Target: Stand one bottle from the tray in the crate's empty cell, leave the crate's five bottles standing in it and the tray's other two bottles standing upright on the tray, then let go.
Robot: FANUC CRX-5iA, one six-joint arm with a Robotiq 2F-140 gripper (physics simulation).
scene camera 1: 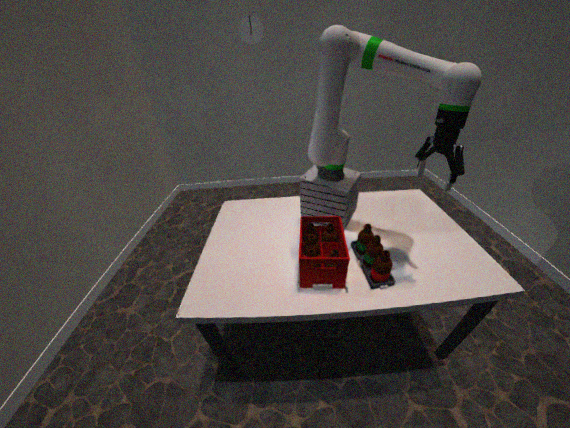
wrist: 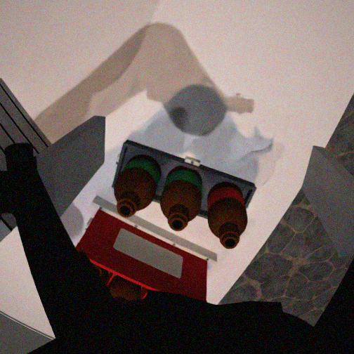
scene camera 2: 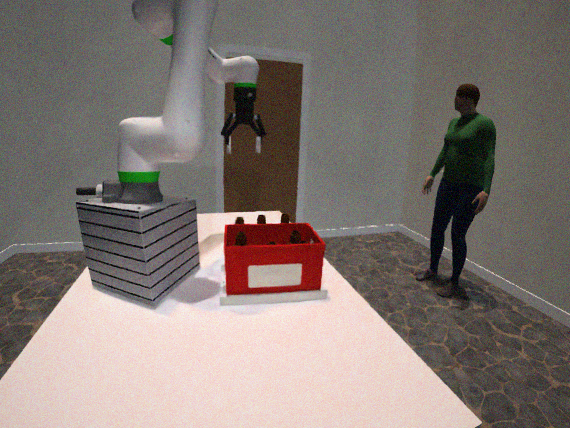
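Where they show: gripper, fingertip midpoint: (scene camera 1: pixel 431 183) (scene camera 2: pixel 243 152); arm's base, link origin: (scene camera 1: pixel 330 175) (scene camera 2: pixel 139 200).
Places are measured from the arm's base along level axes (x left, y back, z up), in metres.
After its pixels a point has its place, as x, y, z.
My gripper (scene camera 1: pixel 435 177) @(0.282, -0.410, 0.115) (scene camera 2: pixel 243 145) @(0.282, -0.410, 0.115) (wrist: pixel 208 152) is open and empty, high above the tray (scene camera 1: pixel 375 284) @(0.028, -0.562, -0.239) (wrist: pixel 214 176). Three brown bottles stand upright in a row on the tray: a red-labelled one (scene camera 1: pixel 382 265) @(0.050, -0.542, -0.151) (wrist: pixel 227 212) at one end, a green-labelled one (scene camera 1: pixel 375 248) @(0.064, -0.450, -0.148) (wrist: pixel 181 197) in the middle, another green-labelled one (scene camera 1: pixel 367 236) @(0.066, -0.368, -0.149) (wrist: pixel 137 185) at the other end. The red crate (scene camera 1: pixel 322 275) @(-0.185, -0.513, -0.185) (scene camera 2: pixel 237 275) @(-0.221, -0.260, -0.174) (wrist: pixel 100 235) stands beside the tray and holds brown bottles. Bare red shows in its right row in scene camera 1; dimness hides exactly which cell. The arm hides part of the crate in the wrist view.
The striped robot base (scene camera 1: pixel 325 197) @(-0.061, -0.113, -0.071) (scene camera 2: pixel 115 245) @(-0.112, 0.067, -0.097) stands on the white table (scene camera 1: pixel 250 270) @(-0.482, -0.360, -0.264) (scene camera 2: pixel 240 370) @(-0.469, -0.199, -0.265), close behind the crate. A pale strip (scene camera 2: pixel 275 298) @(-0.255, -0.359, -0.248) (wrist: pixel 155 227) runs along the crate's foot. A person (scene camera 2: pixel 467 145) stands on the floor beyond the table's side.
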